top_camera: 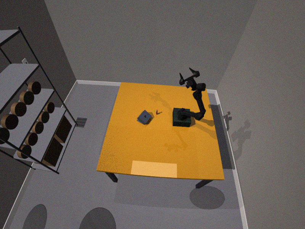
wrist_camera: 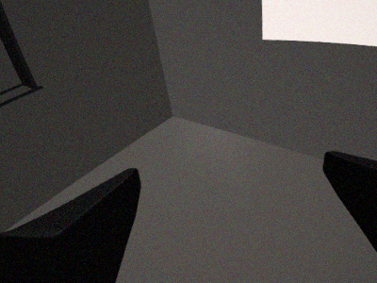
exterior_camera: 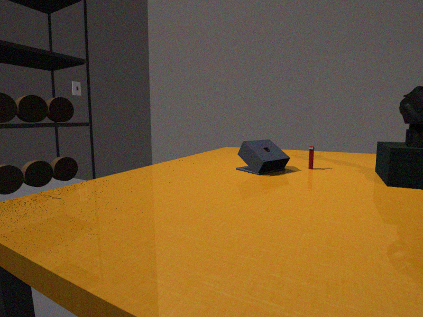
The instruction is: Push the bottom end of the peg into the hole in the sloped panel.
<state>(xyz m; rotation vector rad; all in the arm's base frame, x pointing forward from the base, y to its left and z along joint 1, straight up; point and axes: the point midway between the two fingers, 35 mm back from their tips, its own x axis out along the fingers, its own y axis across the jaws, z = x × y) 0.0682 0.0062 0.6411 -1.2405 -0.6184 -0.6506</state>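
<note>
Right now the red peg is 71 cm below my gripper tip, 21 cm ahead of it and 5 cm to the right of it. From my gripper tip the other things lie so: sloped panel 72 cm below, 33 cm ahead, 7 cm to the left.
</note>
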